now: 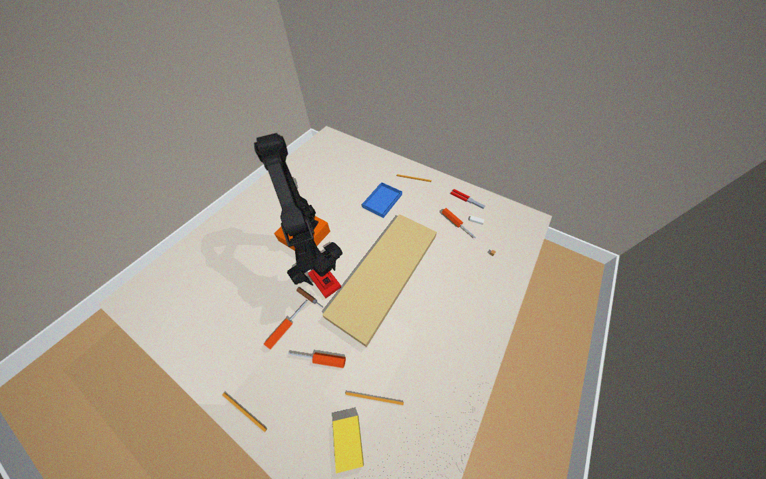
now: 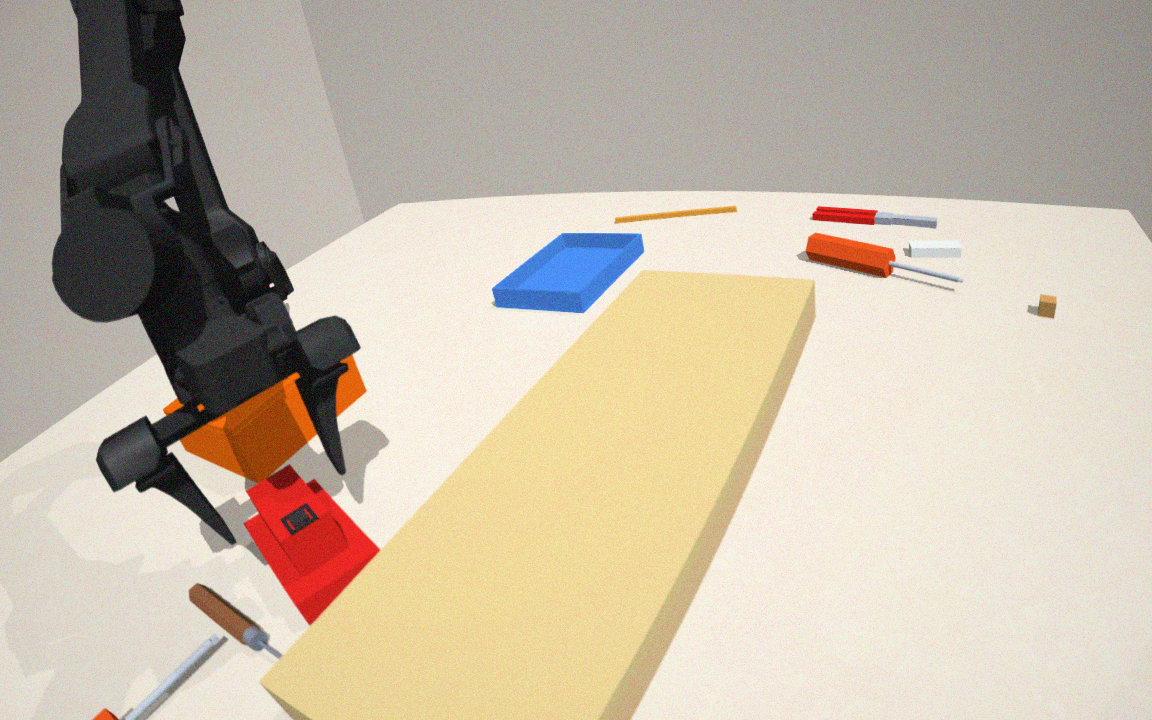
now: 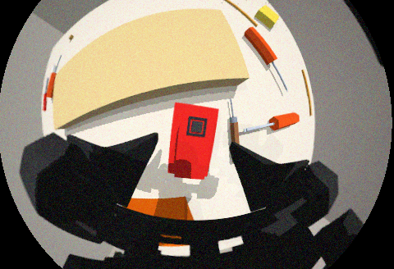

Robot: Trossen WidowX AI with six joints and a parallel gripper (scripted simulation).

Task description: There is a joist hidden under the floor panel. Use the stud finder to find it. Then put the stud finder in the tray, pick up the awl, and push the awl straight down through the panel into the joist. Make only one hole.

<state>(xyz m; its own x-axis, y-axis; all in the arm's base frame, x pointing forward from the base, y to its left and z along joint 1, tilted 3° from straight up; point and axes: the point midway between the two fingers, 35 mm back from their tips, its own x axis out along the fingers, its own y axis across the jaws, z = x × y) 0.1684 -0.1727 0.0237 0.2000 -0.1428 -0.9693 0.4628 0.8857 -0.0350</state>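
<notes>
My gripper tip is now 1 cm above the red stud finder. Also, from my gripper tip: awl (8 cm to the right, 5 cm below, 1 cm behind); then indicator (2 cm ahead, 1 cm to the right); then blue tray (47 cm to the left, 4 cm below, 3 cm ahead).
</notes>
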